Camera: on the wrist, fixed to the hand. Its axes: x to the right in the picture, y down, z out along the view.
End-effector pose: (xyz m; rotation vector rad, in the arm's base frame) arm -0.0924 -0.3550 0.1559 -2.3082 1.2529 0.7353
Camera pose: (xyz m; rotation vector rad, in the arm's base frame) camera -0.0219 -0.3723 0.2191 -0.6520 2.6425 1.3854
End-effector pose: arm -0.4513 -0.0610 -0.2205 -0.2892 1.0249 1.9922
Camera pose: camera -0.4215 -0.0993 -0.3036 -0.9614 -0.8700 -2.4235
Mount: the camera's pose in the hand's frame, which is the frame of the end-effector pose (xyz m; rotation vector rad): 0.0039 -0.0578 -0.0768 0.0373 -0.3594 1.5669
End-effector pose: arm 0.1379 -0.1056 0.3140 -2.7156 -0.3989 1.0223
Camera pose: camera 0.1819 -0.0578 0.3849 1.9171 -1.5338 -1.3192
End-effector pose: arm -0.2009 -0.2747 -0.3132 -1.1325 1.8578 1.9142
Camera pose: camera -0.1386 -0.3380 -0.3501 -0.7691 -1.9032 -1.5979
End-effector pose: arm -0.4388 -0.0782 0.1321 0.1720 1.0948 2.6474
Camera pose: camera -0.4470 -0.0897 0.0369 -1.1083 -0.5205 -1.7343
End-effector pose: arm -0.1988 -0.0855 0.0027 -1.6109 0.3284 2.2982
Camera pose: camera -0.1113 -0.0594 -0.0275 0.4452 -1.1565 -1.8901
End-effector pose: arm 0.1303 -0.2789 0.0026 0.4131 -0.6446 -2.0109
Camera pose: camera 0.1289 -0.2796 -0.0936 -0.4032 -0.8216 -0.5456
